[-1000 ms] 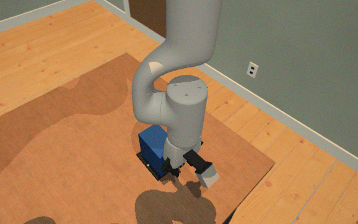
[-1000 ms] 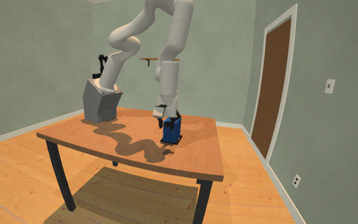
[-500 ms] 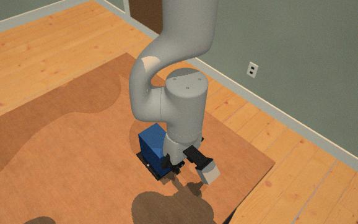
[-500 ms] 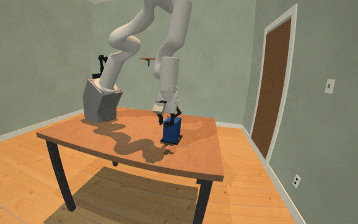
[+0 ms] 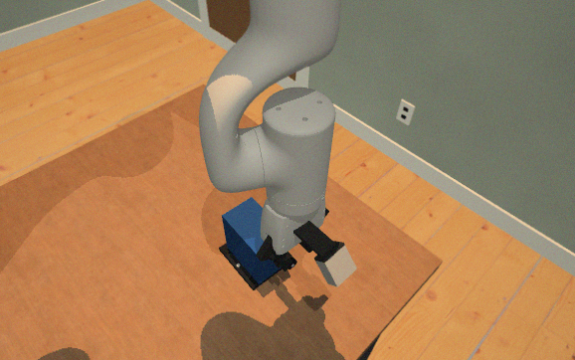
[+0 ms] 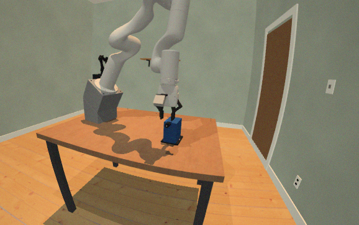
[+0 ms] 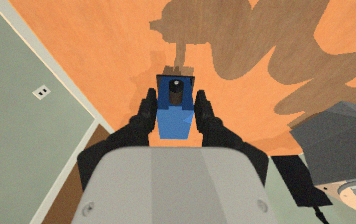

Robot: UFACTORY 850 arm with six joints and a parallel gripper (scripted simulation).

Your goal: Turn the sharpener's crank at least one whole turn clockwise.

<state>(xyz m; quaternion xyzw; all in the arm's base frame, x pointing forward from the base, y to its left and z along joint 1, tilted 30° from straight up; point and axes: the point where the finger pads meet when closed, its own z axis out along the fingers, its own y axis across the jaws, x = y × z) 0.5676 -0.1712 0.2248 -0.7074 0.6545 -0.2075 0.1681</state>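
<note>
Now: the dark crank knob 2 cm to the left of my hand and 5 cm below it.
</note>
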